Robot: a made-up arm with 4 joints.
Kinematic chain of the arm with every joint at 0, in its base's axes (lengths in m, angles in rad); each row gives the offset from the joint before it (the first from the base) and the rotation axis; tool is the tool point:
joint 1: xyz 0 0 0.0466 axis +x
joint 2: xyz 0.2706 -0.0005 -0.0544 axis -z
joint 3: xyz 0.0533 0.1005 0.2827 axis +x
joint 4: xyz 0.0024 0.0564 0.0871 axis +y
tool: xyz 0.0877 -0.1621 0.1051
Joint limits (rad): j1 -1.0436..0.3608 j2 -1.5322..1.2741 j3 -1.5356..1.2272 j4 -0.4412..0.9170
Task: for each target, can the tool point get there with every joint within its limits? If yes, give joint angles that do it. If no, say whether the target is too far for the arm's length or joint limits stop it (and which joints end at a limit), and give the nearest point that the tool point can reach.
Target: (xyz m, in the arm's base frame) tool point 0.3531 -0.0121 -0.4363
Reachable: no: joint limits stop it (at a limit: joint 1, joint 3, joint 4) | nearest point 0.3085 0.2299 -0.0378 | short by 0.468 m
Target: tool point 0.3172 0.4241 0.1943
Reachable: yes | joints -0.7553 -0.8264 -0.7070 0.5321
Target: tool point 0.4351 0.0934 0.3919
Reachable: yes | joints -0.2733 -0.4399 0.4176 0.0418
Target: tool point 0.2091 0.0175 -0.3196
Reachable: no: joint limits stop it (at a limit: joint 1, joint 2, joint 3, joint 4) | nearest point 0.2898 0.2313 -0.0402 | short by 0.361 m
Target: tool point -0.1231 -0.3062 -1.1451
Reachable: no: too far | nearest point 0.2898 0.2313 -0.0402 | short by 1.296 m
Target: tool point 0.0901 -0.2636 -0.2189
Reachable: no: joint limits stop it (at a limit: joint 1, joint 2, joint 3) | nearest point 0.2395 -0.2420 0.1503 | short by 0.399 m
